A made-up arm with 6 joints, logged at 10 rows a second.
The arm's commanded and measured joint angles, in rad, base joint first. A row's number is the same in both.
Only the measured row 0 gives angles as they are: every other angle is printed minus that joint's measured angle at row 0.
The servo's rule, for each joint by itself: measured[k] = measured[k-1] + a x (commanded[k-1-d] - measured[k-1]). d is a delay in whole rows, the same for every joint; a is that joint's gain. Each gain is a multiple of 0.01, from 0.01 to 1. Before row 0 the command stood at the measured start. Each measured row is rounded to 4 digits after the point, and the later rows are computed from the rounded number. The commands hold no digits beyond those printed.
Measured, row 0: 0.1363 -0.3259 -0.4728 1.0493 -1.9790 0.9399
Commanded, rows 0 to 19: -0.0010 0.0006 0.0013 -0.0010 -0.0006 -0.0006; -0.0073 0.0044 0.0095 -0.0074 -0.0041 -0.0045; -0.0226 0.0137 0.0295 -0.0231 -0.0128 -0.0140; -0.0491 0.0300 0.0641 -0.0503 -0.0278 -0.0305; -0.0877 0.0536 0.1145 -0.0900 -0.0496 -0.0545; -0.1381 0.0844 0.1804 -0.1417 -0.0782 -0.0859; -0.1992 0.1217 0.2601 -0.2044 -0.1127 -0.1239; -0.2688 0.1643 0.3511 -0.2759 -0.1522 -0.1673; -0.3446 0.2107 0.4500 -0.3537 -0.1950 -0.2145; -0.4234 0.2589 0.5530 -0.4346 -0.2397 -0.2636; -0.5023 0.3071 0.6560 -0.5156 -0.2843 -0.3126; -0.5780 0.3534 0.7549 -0.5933 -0.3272 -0.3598; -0.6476 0.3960 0.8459 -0.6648 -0.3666 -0.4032; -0.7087 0.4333 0.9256 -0.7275 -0.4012 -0.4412; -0.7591 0.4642 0.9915 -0.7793 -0.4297 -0.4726; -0.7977 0.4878 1.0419 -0.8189 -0.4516 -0.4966; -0.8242 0.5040 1.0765 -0.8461 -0.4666 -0.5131; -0.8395 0.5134 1.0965 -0.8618 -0.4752 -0.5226; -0.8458 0.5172 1.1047 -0.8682 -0.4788 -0.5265; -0.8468 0.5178 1.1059 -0.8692 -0.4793 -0.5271
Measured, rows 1 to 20: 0.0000 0.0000 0.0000 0.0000 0.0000 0.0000; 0.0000 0.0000 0.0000 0.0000 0.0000 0.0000; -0.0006 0.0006 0.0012 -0.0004 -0.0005 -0.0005; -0.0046 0.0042 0.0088 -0.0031 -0.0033 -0.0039; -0.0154 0.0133 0.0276 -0.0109 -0.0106 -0.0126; -0.0356 0.0293 0.0608 -0.0263 -0.0238 -0.0280; -0.0669 0.0526 0.1097 -0.0511 -0.0437 -0.0508; -0.1096 0.0831 0.1740 -0.0864 -0.0703 -0.0810; -0.1634 0.1202 0.2524 -0.1324 -0.1029 -0.1179; -0.2266 0.1625 0.3422 -0.1884 -0.1409 -0.1604; -0.2974 0.2088 0.4403 -0.2529 -0.1826 -0.2069; -0.3730 0.2569 0.5429 -0.3238 -0.2266 -0.2557; -0.4506 0.3051 0.6458 -0.3986 -0.2710 -0.3046; -0.5270 0.3515 0.7451 -0.4745 -0.3143 -0.3521; -0.5994 0.3942 0.8368 -0.5487 -0.3546 -0.3960; -0.6650 0.4317 0.9176 -0.6184 -0.3905 -0.4349; -0.7215 0.4629 0.9848 -0.6812 -0.4207 -0.4673; -0.7672 0.4868 1.0368 -0.7349 -0.4445 -0.4925; -0.8014 0.5033 1.0729 -0.7783 -0.4615 -0.5102; -0.8243 0.5130 1.0944 -0.8109 -0.4720 -0.5209
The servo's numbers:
d 2
a 0.60 0.96 0.91 0.39 0.77 0.86

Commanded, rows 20 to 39: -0.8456 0.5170 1.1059 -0.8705 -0.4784 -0.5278; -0.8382 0.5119 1.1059 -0.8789 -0.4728 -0.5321; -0.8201 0.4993 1.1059 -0.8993 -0.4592 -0.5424; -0.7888 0.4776 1.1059 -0.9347 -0.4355 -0.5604; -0.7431 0.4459 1.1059 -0.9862 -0.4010 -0.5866; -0.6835 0.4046 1.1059 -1.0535 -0.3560 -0.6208; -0.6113 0.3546 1.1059 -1.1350 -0.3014 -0.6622; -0.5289 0.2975 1.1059 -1.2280 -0.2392 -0.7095; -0.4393 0.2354 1.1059 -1.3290 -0.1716 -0.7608; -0.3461 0.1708 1.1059 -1.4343 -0.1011 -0.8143; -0.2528 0.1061 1.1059 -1.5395 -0.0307 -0.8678; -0.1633 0.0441 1.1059 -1.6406 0.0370 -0.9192; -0.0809 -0.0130 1.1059 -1.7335 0.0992 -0.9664; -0.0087 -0.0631 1.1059 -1.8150 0.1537 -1.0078; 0.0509 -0.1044 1.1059 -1.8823 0.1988 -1.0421; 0.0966 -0.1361 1.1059 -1.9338 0.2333 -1.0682; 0.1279 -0.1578 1.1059 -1.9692 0.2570 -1.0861; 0.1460 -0.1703 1.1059 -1.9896 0.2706 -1.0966; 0.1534 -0.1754 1.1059 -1.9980 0.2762 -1.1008; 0.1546 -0.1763 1.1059 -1.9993 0.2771 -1.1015
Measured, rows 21 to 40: -0.8372 0.5170 1.1038 -0.8332 -0.4772 -0.5257; -0.8430 0.5178 1.1057 -0.8472 -0.4788 -0.5269; -0.8446 0.5170 1.1059 -0.8563 -0.4785 -0.5277; -0.8408 0.5121 1.1059 -0.8651 -0.4741 -0.5315; -0.8284 0.4998 1.1059 -0.8784 -0.4626 -0.5409; -0.8046 0.4785 1.1059 -0.9004 -0.4417 -0.5577; -0.7677 0.4472 1.1059 -0.9339 -0.4104 -0.5826; -0.7172 0.4063 1.1059 -0.9805 -0.3685 -0.6155; -0.6537 0.3567 1.1059 -1.0408 -0.3168 -0.6557; -0.5788 0.2999 1.1059 -1.1138 -0.2570 -0.7020; -0.4951 0.2380 1.1059 -1.1977 -0.1912 -0.7526; -0.4057 0.1735 1.1059 -1.2900 -0.1218 -0.8057; -0.3140 0.1088 1.1059 -1.3873 -0.0517 -0.8591; -0.2236 0.0467 1.1059 -1.4861 0.0166 -0.9108; -0.1380 -0.0106 1.1059 -1.5826 0.0802 -0.9586; -0.0604 -0.0610 1.1059 -1.6732 0.1368 -1.0009; 0.0064 -0.1027 1.1059 -1.7547 0.1845 -1.0363; 0.0605 -0.1348 1.1059 -1.8245 0.2221 -1.0637; 0.1009 -0.1569 1.1059 -1.8809 0.2490 -1.0830; 0.1280 -0.1698 1.1059 -1.9233 0.2656 -1.0947
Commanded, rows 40 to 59: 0.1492 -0.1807 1.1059 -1.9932 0.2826 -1.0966; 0.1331 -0.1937 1.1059 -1.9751 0.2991 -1.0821; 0.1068 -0.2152 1.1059 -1.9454 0.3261 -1.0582; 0.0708 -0.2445 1.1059 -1.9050 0.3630 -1.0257; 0.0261 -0.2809 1.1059 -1.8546 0.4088 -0.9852; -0.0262 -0.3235 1.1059 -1.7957 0.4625 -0.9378; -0.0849 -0.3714 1.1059 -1.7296 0.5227 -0.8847; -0.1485 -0.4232 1.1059 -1.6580 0.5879 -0.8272; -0.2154 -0.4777 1.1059 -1.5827 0.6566 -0.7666; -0.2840 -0.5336 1.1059 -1.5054 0.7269 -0.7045; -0.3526 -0.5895 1.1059 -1.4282 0.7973 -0.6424; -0.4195 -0.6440 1.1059 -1.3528 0.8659 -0.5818; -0.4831 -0.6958 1.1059 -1.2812 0.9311 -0.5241; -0.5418 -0.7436 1.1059 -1.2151 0.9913 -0.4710; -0.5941 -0.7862 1.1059 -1.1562 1.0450 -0.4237; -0.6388 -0.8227 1.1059 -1.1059 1.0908 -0.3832; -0.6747 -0.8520 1.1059 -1.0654 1.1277 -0.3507; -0.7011 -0.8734 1.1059 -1.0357 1.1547 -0.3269; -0.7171 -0.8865 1.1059 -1.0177 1.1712 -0.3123; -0.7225 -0.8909 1.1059 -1.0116 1.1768 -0.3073
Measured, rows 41 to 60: 0.1432 -0.1752 1.1059 -1.9524 0.2738 -1.0999; 0.1500 -0.1763 1.1059 -1.9707 0.2763 -1.1013; 0.1495 -0.1805 1.1059 -1.9795 0.2812 -1.0973; 0.1397 -0.1932 1.1059 -1.9778 0.2950 -1.0842; 0.1200 -0.2143 1.1059 -1.9652 0.3189 -1.0618; 0.0905 -0.2433 1.1059 -1.9417 0.3529 -1.0308; 0.0519 -0.2794 1.1059 -1.9077 0.3959 -0.9916; 0.0050 -0.3217 1.1059 -1.8640 0.4472 -0.9453; -0.0489 -0.3694 1.1059 -1.8116 0.5053 -0.8932; -0.1087 -0.4210 1.1059 -1.7517 0.5689 -0.8364; -0.1727 -0.4754 1.1059 -1.6858 0.6364 -0.7764; -0.2395 -0.5313 1.1059 -1.6154 0.7061 -0.7146; -0.3074 -0.5872 1.1059 -1.5424 0.7763 -0.6525; -0.3747 -0.6417 1.1059 -1.4685 0.8453 -0.5917; -0.4397 -0.6936 1.1059 -1.3955 0.9114 -0.5336; -0.5010 -0.7416 1.1059 -1.3251 0.9729 -0.4798; -0.5569 -0.7844 1.1059 -1.2592 1.0284 -0.4316; -0.6060 -0.8212 1.1059 -1.1994 1.0764 -0.3900; -0.6472 -0.8508 1.1059 -1.1471 1.1159 -0.3562; -0.6795 -0.8725 1.1059 -1.1037 1.1458 -0.3310
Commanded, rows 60 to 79: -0.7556 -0.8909 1.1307 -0.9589 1.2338 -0.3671; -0.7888 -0.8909 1.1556 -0.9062 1.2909 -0.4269; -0.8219 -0.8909 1.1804 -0.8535 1.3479 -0.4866; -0.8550 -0.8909 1.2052 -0.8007 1.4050 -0.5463; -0.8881 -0.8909 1.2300 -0.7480 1.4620 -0.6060; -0.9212 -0.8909 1.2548 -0.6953 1.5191 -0.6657; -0.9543 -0.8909 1.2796 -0.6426 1.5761 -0.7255; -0.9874 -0.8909 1.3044 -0.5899 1.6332 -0.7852; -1.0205 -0.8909 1.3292 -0.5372 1.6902 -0.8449; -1.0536 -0.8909 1.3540 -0.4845 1.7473 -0.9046; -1.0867 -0.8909 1.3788 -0.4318 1.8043 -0.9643; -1.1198 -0.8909 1.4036 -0.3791 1.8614 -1.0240; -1.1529 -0.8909 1.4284 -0.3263 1.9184 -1.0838; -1.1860 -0.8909 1.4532 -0.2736 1.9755 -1.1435; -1.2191 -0.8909 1.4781 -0.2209 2.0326 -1.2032; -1.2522 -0.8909 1.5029 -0.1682 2.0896 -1.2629; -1.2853 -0.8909 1.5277 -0.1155 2.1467 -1.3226; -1.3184 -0.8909 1.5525 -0.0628 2.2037 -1.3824; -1.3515 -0.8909 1.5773 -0.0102 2.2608 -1.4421; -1.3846 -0.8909 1.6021 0.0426 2.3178 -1.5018
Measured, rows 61 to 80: -0.7021 -0.8859 1.1059 -1.0702 1.1654 -0.3149; -0.7143 -0.8907 1.1059 -1.0473 1.1742 -0.3084; -0.7391 -0.8909 1.1285 -1.0128 1.2201 -0.3589; -0.7689 -0.8909 1.1532 -0.9712 1.2746 -0.4174; -0.8007 -0.8909 1.1780 -0.9253 1.3310 -0.4769; -0.8333 -0.8909 1.2028 -0.8767 1.3880 -0.5366; -0.8662 -0.8909 1.2276 -0.8265 1.4450 -0.5963; -0.8992 -0.8909 1.2524 -0.7753 1.5021 -0.6560; -0.9323 -0.8909 1.2772 -0.7235 1.5591 -0.7158; -0.9654 -0.8909 1.3020 -0.6714 1.6162 -0.7755; -0.9985 -0.8909 1.3268 -0.6191 1.6732 -0.8352; -1.0316 -0.8909 1.3516 -0.5666 1.7303 -0.8949; -1.0647 -0.8909 1.3764 -0.5140 1.7873 -0.9546; -1.0978 -0.8909 1.4012 -0.4614 1.8444 -1.0143; -1.1309 -0.8909 1.4260 -0.4087 1.9014 -1.0741; -1.1640 -0.8909 1.4508 -0.3560 1.9585 -1.1338; -1.1971 -0.8909 1.4756 -0.3033 2.0156 -1.1935; -1.2302 -0.8909 1.5004 -0.2506 2.0726 -1.2532; -1.2633 -0.8909 1.5252 -0.1979 2.1297 -1.3129; -1.2964 -0.8909 1.5500 -0.1452 2.1867 -1.3727
